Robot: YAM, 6 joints.
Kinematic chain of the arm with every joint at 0, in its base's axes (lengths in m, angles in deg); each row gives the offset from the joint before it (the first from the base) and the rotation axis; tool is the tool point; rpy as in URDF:
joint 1: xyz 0 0 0.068 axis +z
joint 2: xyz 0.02 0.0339 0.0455 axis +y
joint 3: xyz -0.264 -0.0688 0 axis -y
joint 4: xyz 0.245 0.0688 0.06 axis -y
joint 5: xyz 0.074 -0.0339 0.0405 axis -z
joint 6: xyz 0.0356 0 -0.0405 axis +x
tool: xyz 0 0 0 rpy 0 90 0
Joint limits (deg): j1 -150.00..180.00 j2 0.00..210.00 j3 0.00..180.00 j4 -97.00..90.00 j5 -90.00..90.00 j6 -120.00..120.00
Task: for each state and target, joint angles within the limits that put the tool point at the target. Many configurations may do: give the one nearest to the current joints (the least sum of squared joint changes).
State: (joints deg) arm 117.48 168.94 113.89 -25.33 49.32 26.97
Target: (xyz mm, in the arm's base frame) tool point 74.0 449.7 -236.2
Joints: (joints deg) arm 83.89 192.32 127.37 -13.93 46.16 26.97
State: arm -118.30 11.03 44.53 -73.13 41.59 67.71
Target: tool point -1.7 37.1 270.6
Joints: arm -123.78 0.00 45.03 -80.14 38.26 67.71
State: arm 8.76 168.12 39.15 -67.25 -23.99 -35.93
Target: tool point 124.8 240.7 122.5
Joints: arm 58.56 116.43 66.14 -81.78 -32.42 -35.93
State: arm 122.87 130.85 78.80 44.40 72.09 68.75
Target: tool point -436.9 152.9 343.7
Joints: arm 164.86 115.63 92.17 47.19 70.09 68.75
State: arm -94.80 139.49 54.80 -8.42 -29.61 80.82
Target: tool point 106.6 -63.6 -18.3
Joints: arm -42.04 131.17 25.18 -22.41 -42.73 80.82
